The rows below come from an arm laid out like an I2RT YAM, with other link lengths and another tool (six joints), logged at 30 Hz.
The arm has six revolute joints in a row. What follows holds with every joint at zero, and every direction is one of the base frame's.
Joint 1 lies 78.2 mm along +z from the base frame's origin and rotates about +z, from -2.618 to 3.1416 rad.
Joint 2 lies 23.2 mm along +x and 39.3 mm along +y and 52.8 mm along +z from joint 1 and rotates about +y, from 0 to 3.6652 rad.
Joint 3 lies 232.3 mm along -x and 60.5 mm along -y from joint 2 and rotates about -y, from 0 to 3.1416 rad.
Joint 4 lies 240.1 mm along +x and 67.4 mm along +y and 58.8 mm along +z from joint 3 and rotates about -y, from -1.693 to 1.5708 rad.
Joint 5 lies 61.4 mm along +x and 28.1 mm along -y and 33.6 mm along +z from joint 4 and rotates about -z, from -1.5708 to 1.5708 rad.
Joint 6 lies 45.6 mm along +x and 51.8 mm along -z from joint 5 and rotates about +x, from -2.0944 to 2.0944 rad.
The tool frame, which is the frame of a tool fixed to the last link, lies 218 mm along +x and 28 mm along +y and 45 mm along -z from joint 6; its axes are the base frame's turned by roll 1.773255, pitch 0.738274 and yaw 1.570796 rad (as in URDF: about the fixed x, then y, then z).
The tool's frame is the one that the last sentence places.
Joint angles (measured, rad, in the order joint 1, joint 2, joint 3, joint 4, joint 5, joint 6), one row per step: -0.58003 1.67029 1.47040 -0.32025 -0.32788 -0.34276; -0.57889 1.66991 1.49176 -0.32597 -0.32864 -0.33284; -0.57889 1.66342 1.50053 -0.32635 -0.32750 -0.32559; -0.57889 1.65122 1.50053 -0.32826 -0.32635 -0.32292; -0.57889 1.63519 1.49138 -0.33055 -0.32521 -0.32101; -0.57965 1.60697 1.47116 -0.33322 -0.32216 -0.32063; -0.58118 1.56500 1.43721 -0.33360 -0.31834 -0.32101; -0.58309 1.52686 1.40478 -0.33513 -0.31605 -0.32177; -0.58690 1.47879 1.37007 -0.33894 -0.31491 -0.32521; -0.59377 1.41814 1.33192 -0.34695 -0.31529 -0.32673; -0.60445 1.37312 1.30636 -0.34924 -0.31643 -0.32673; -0.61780 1.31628 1.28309 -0.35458 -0.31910 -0.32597; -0.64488 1.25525 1.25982 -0.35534 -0.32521 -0.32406; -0.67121 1.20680 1.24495 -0.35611 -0.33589 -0.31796; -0.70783 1.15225 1.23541 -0.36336 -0.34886 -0.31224
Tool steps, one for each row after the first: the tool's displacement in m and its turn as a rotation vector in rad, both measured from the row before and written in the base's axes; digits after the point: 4 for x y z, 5 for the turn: 0.0030 -0.0004 0.0093 0.00014 -0.01541 -0.00280; 0.0012 -0.0007 0.0075 -0.00227 -0.01350 -0.00427; -0.0008 0.0004 0.0057 -0.00374 -0.00883 -0.00219; -0.0025 0.0014 0.0031 -0.00127 -0.00392 -0.00184; -0.0051 0.0020 0.0035 -0.00374 -0.00378 -0.00364; -0.0076 0.0029 0.0038 -0.00596 -0.00537 -0.00478; -0.0074 0.0030 0.0021 -0.00382 -0.00278 -0.00364; -0.0089 0.0031 0.0048 -0.00873 -0.00695 -0.00341; -0.0112 0.0035 0.0074 -0.00928 -0.01179 -0.00591; -0.0083 -0.0002 0.0073 -0.00929 -0.01444 -0.00964; -0.0097 0.0000 0.0125 -0.01466 -0.02391 -0.01117; -0.0118 -0.0048 0.0150 -0.01834 -0.03168 -0.02203; -0.0097 -0.0038 0.0135 -0.01177 -0.02987 -0.01813; -0.0128 -0.0060 0.0165 -0.01588 -0.03336 -0.02581
